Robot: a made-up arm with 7 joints.
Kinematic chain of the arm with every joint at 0, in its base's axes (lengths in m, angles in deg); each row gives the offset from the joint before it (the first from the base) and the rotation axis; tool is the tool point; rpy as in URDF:
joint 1: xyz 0.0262 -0.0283 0.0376 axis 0 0.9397 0.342
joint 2: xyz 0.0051 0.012 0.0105 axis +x
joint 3: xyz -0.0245 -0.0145 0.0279 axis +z
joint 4: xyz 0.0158 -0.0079 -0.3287 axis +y
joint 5: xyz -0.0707 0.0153 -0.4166 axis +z
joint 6: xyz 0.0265 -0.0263 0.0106 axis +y
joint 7: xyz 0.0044 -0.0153 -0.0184 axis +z
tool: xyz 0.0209 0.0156 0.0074 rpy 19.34 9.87 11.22
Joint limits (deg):
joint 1: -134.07..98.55
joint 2: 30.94..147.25
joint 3: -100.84..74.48
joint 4: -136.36..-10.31
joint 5: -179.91..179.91
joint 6: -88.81..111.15
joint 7: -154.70..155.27
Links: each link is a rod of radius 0.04 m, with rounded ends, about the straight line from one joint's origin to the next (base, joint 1, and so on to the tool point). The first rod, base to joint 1, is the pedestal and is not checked.
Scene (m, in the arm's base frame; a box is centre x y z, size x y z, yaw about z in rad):
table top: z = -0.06
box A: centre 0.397 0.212 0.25 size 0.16 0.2 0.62 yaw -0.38
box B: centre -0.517 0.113 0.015 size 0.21 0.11 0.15 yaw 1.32
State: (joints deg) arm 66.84 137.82 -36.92 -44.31 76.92 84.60 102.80
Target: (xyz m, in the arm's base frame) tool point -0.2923 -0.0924 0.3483
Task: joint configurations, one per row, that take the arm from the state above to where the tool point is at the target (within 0.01 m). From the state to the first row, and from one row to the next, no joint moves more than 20 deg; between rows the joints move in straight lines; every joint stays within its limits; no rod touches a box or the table.
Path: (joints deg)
1: 61.77 133.86 -18.35 -38.64 90.10 83.84 107.60
2: 56.70 129.90 0.21 -32.98 103.28 83.07 112.41
3: 51.63 125.94 18.78 -27.31 116.47 82.31 117.21
4: 46.56 121.97 37.35 -21.64 129.65 81.54 122.01
5: 41.49 118.01 55.91 -15.98 142.83 80.78 126.82
6: 36.42 114.05 74.48 -10.31 156.01 80.02 131.62
7: 17.45 118.75 73.52 -29.66 141.21 82.41 127.22
8: -1.53 123.46 72.56 -49.01 126.42 84.80 122.83
9: -20.50 128.16 71.61 -68.37 111.62 87.19 118.43
10: -39.47 132.86 70.65 -87.72 96.82 89.58 114.03
11: -58.45 137.56 69.69 -107.07 82.02 91.97 109.64

